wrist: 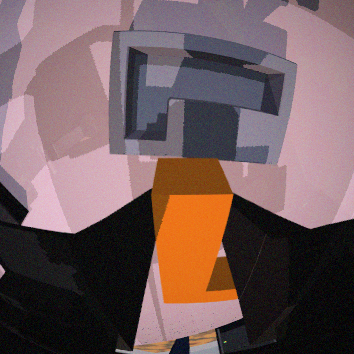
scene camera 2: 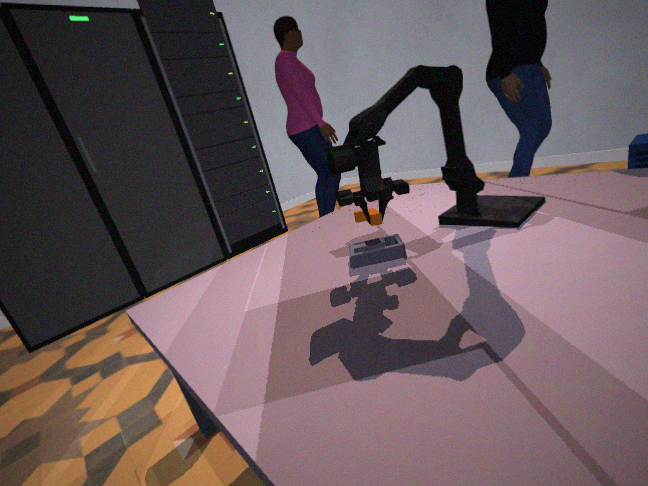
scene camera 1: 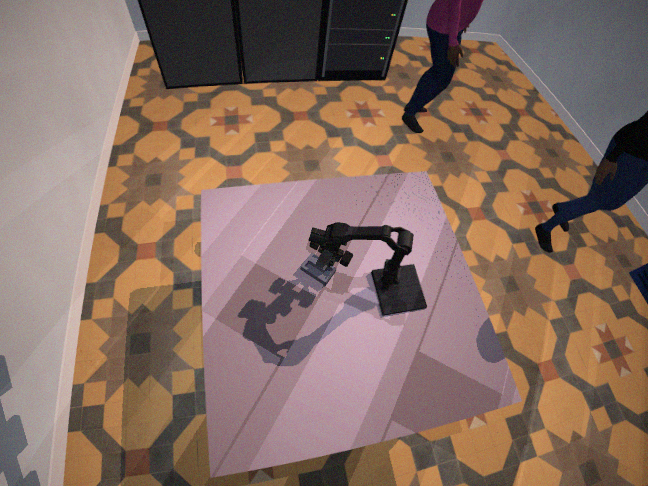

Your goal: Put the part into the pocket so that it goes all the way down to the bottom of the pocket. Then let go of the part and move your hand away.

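Places are measured from the arm's base along level axes (x ahead, y left, z up), in centimetres.
Pixels of known places: gripper, between the fingertips: point(wrist: 186, 195) point(scene camera 2: 375, 222); arm's base, origin of its link: point(scene camera 2: 467, 209) point(scene camera 1: 388, 279).
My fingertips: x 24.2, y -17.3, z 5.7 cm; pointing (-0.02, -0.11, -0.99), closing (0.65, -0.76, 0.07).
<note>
Ahead of a thing's pixels: the offset from my fingertips to its top centre. "spot": to the spot under its first point. Level surfaces: height alone.
The orange part @[dx -1.8, dy -3.4, dz +2.9 cm] point(scene camera 2: 361, 215) point(wrist: 192, 250) is held up in the air. Its long leg shows in the wrist view, with a short foot partly behind the right finger at the lower end. My gripper point(scene camera 1: 327, 259) point(scene camera 2: 375, 216) point(wrist: 186, 195) is shut on the part. The grey-blue block @[dx +5.0, dy +1.4, dz -4.4 cm] point(scene camera 1: 315, 274) point(scene camera 2: 377, 256) point(wrist: 117, 100) sits on the table below. Its L-shaped pocket @[spot: dx +6.0, dy +2.4, dz -7.6 cm] point(wrist: 200, 80) has a long arm along the far side and a short arm at the left in the wrist view. The part is above the block's level and outside the pocket. In scene camera 1 the part does not show.
The arm's black base plate point(scene camera 1: 400, 298) point(scene camera 2: 502, 209) stands on the pink table @[dz -8.1 cm] point(scene camera 1: 324, 397) point(scene camera 2: 444, 428), to the right of the block. Dark cabinets point(scene camera 1: 198, 41) point(scene camera 2: 94, 130) and two people point(scene camera 1: 442, 57) point(scene camera 1: 601, 183) point(scene camera 2: 300, 99) point(scene camera 2: 523, 78) are beyond the table.
</note>
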